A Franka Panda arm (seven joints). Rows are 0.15 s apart.
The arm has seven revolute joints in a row. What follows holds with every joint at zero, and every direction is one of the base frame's. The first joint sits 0.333 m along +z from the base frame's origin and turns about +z. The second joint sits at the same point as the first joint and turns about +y. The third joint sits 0.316 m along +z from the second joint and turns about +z. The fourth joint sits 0.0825 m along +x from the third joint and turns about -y. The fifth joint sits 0.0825 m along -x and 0.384 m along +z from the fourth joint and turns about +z. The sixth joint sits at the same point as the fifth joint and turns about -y. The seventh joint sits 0.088 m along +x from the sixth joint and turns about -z. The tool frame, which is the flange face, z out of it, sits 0.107 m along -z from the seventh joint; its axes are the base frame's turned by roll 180, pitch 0 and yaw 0 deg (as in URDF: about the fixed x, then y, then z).
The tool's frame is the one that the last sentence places.
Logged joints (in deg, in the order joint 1, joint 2, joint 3, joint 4, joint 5, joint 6, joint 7), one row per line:
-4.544, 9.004, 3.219, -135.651, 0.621, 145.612, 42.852
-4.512, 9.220, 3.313, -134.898, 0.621, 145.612, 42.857
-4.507, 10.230, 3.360, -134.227, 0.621, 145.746, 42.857
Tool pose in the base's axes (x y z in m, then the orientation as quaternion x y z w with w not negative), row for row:
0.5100, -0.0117, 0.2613, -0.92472, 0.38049, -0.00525, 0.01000
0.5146, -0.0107, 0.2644, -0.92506, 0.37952, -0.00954, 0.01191
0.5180, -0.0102, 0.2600, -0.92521, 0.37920, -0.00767, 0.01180
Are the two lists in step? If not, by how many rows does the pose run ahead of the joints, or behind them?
They are in step.
